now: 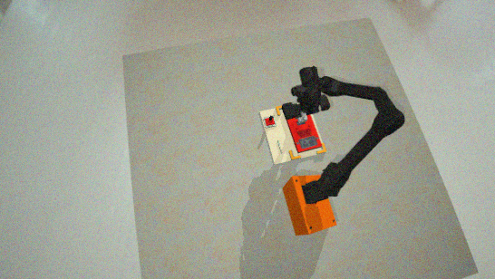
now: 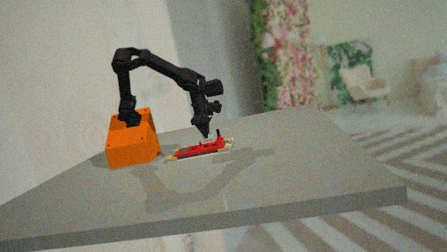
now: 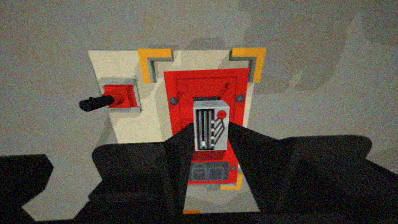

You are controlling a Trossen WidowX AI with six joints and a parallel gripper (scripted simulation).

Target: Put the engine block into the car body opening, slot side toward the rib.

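My gripper tip is now 4 cm past the cream base plate, 3 cm to the right of it and 5 cm above it. The rest, counted from my gripper tip: engine block: 1 cm below; then black peg: 2 cm ahead, 13 cm to the left, 3 cm below.
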